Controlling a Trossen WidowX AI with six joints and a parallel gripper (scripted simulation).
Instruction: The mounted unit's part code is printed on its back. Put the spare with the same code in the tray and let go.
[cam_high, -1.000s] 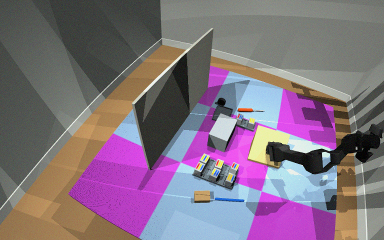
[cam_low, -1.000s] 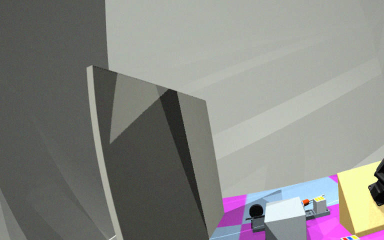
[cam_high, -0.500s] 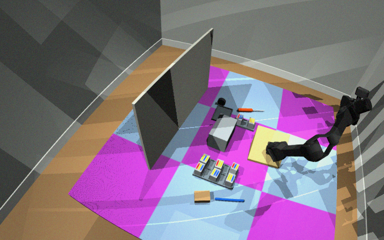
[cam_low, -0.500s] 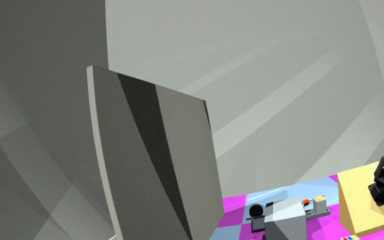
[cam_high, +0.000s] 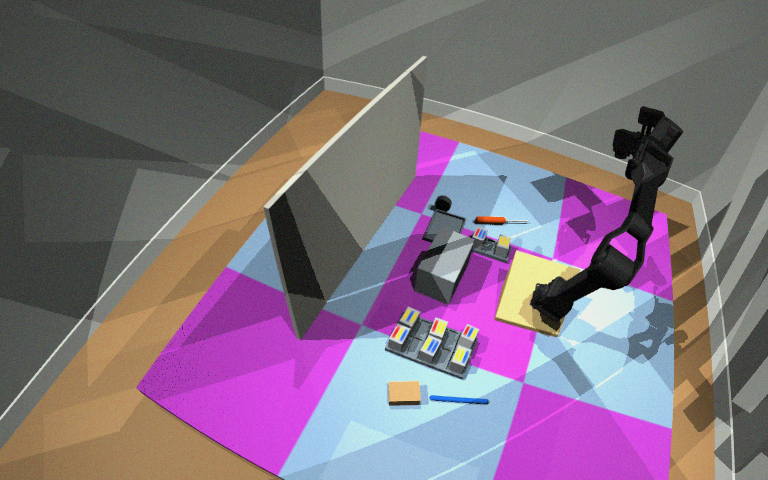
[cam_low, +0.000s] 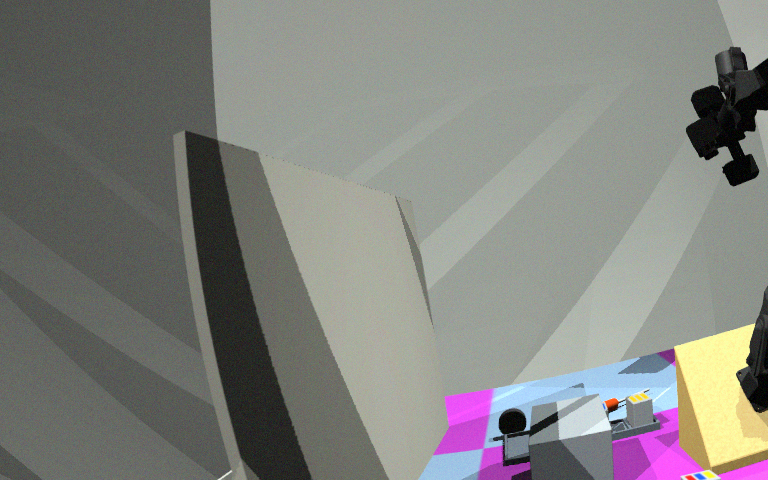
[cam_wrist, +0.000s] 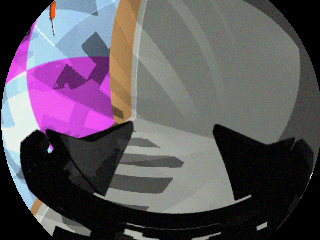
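Now: gripper tip 460 mm short of the grey box, 380 mm above it and 260 mm to the right of it. From my gripper tip the other things lie so: blue marker pen: 600 mm to the left, 430 mm below, 350 mm ahead; then tall grey panel: 690 mm ahead, 210 mm below, 200 mm to the left; then grey holder: 430 mm below, 340 mm ahead, 110 mm to the left.
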